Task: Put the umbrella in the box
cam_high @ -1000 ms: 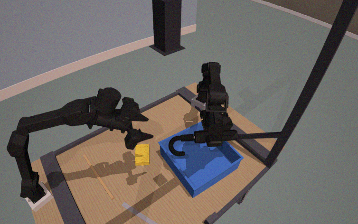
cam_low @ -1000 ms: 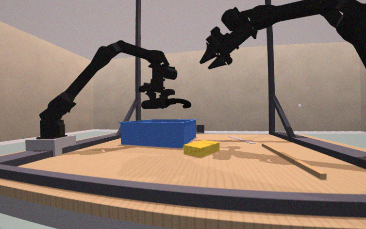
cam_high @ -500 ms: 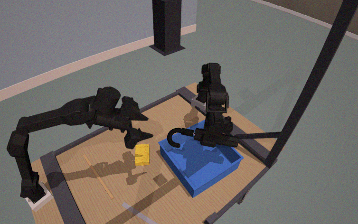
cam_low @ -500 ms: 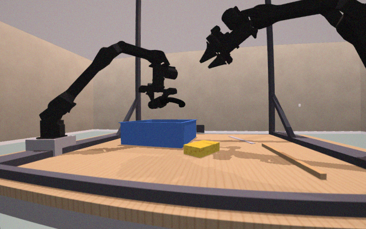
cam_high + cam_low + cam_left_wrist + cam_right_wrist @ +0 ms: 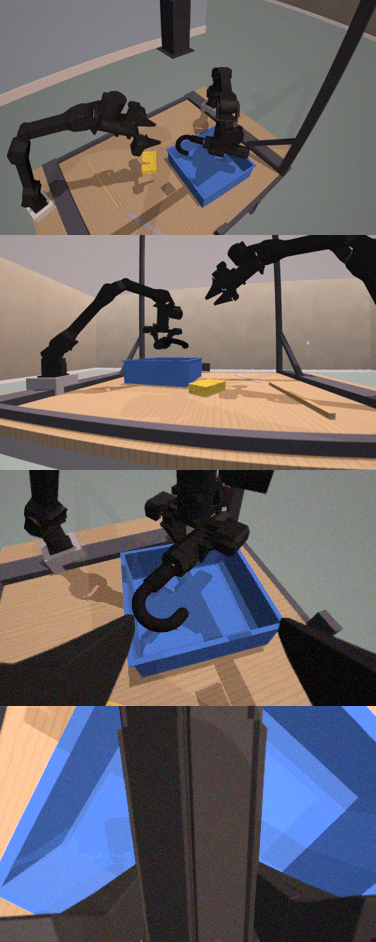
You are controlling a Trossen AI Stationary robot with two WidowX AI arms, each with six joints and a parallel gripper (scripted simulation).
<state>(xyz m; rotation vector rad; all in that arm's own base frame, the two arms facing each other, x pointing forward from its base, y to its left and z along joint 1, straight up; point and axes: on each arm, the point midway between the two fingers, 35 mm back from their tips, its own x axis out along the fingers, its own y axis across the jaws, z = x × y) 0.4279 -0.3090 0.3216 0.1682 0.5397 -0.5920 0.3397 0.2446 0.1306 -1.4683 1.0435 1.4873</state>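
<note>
My right gripper is now 140 mm above the blue storage box, 30 mm to the right of it and 10 mm short of it. Also, from my right hand: thin wooden stick (470 mm to the left, 250 mm ahead, 180 mm below); then black folded umbrella (30 mm to the left, 20 mm below, 10 mm ahead); then grey strip (400 mm to the left, 180 mm below, 40 mm behind).
</note>
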